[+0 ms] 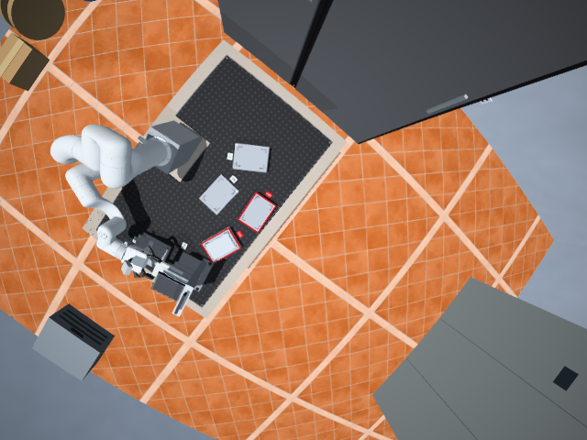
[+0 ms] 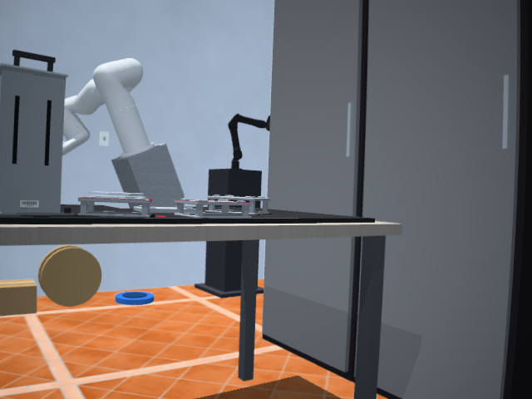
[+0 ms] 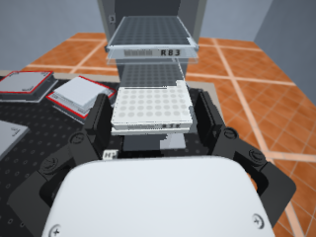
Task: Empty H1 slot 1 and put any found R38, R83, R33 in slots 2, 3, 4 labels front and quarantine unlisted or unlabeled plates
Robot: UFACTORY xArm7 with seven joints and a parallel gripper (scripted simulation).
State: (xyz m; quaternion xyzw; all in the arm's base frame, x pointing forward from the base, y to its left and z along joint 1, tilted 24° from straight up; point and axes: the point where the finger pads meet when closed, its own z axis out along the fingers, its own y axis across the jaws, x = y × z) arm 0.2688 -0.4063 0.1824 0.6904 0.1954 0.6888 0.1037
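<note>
My hand is 50 mm short of the white well plate, 10 mm to the right of it and 20 mm above it. Also, from my hand: RG label (200 mm behind, 30 mm to the right, 180 mm below); then plate labelled R83 (100 mm ahead, 10 mm to the left, 30 mm above); then black well plate (100 mm ahead, 10 mm to the left, 90 mm above).
</note>
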